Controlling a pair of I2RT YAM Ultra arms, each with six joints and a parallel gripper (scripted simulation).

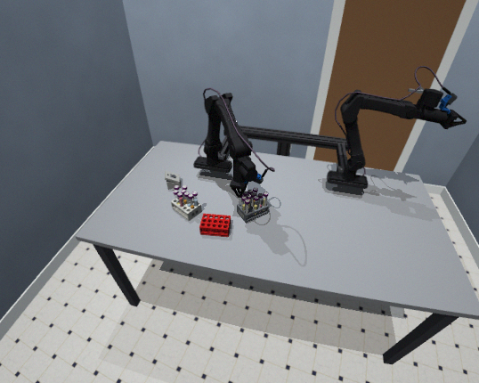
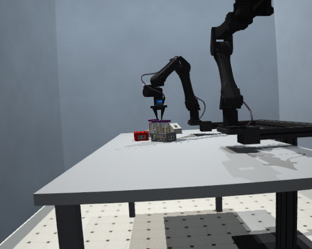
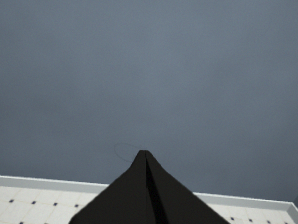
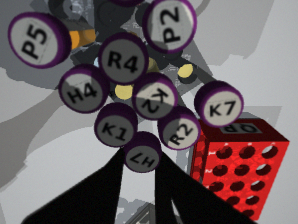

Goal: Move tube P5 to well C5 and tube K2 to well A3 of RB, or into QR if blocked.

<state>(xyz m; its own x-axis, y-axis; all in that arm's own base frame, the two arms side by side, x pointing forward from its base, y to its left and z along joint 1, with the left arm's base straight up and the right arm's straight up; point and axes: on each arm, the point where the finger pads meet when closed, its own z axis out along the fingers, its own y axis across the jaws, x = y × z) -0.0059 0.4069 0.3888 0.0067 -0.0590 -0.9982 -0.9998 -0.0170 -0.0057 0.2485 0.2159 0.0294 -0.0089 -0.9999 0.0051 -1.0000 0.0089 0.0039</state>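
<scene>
Right now the grey rack RA is 10 cm below my right hand, 6 cm to the left of it and 2 cm behind it. From my right hand the other things lie so: red rack QR: 12 cm ahead, 10 cm below, 9 cm to the right; then pale box: 40 cm to the right, 15 cm behind, 8 cm below; then white rack RB: 26 cm to the right, 10 cm below, 3 cm ahead.
</scene>
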